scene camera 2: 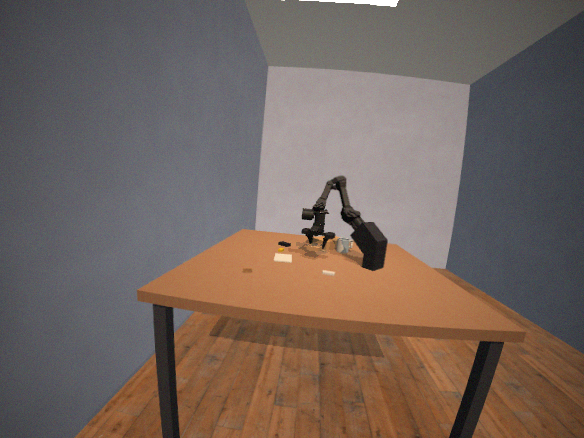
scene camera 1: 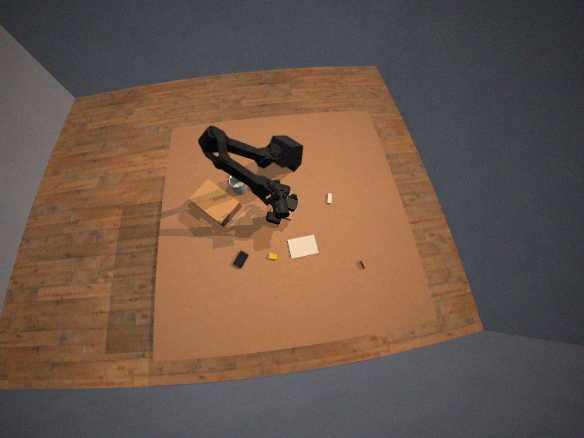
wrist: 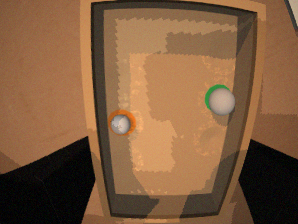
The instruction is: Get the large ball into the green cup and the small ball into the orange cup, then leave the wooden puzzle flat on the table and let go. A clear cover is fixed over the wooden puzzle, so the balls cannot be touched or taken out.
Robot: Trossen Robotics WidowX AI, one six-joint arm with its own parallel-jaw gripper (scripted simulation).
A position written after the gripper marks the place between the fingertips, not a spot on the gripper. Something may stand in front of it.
In view: the gripper (wrist: 168, 143) and a wooden puzzle (wrist: 170, 101).
